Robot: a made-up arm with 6 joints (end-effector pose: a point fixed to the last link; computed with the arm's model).
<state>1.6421 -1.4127 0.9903 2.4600 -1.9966 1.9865</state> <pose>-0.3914 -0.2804 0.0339 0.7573 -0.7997 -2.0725</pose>
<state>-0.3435 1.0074 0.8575 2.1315 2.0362 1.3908</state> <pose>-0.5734 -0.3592 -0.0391 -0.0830 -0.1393 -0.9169</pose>
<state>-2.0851 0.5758 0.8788 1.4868 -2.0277 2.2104</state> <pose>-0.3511 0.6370 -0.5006 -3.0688 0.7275 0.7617</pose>
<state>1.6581 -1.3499 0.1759 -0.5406 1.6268 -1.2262</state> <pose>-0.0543 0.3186 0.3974 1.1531 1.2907 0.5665</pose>
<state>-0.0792 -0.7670 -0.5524 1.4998 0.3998 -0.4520</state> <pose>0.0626 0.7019 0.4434 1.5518 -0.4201 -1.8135</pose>
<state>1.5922 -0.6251 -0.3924 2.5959 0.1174 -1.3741</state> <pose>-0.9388 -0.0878 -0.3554 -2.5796 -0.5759 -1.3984</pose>
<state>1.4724 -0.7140 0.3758 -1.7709 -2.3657 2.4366</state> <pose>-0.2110 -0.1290 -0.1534 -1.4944 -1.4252 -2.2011</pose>
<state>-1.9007 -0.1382 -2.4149 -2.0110 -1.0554 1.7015</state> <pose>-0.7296 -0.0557 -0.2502 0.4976 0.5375 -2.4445</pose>
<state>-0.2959 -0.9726 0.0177 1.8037 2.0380 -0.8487</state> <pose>-0.6733 0.2516 0.0083 -2.9622 1.3859 -1.1576</pose>
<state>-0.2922 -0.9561 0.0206 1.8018 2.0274 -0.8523</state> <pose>-0.6755 0.2491 0.0070 -3.0466 1.3651 -1.2385</pose>
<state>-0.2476 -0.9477 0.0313 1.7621 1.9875 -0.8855</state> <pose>-0.6866 0.2090 0.0273 3.0749 1.3342 -1.3513</pose>
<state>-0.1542 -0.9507 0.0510 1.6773 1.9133 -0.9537</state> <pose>-0.6984 0.1242 0.0719 2.8926 1.2804 -1.4284</pose>
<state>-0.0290 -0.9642 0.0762 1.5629 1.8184 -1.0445</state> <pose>-0.6934 0.0130 0.1281 2.7785 1.2056 -1.3972</pose>
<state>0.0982 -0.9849 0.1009 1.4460 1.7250 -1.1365</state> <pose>-0.6673 -0.0936 0.1799 2.7413 1.1314 -1.2822</pose>
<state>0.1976 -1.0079 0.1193 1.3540 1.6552 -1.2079</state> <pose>-0.6337 -0.1713 0.2166 2.7436 1.0811 -1.1577</pose>
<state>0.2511 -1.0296 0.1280 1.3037 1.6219 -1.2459</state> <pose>-0.6100 -0.2125 0.2361 2.7536 1.0672 -1.0810</pose>
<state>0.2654 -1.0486 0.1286 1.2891 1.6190 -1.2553</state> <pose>-0.6007 -0.2266 0.2431 2.7581 1.0825 -1.0581</pose>
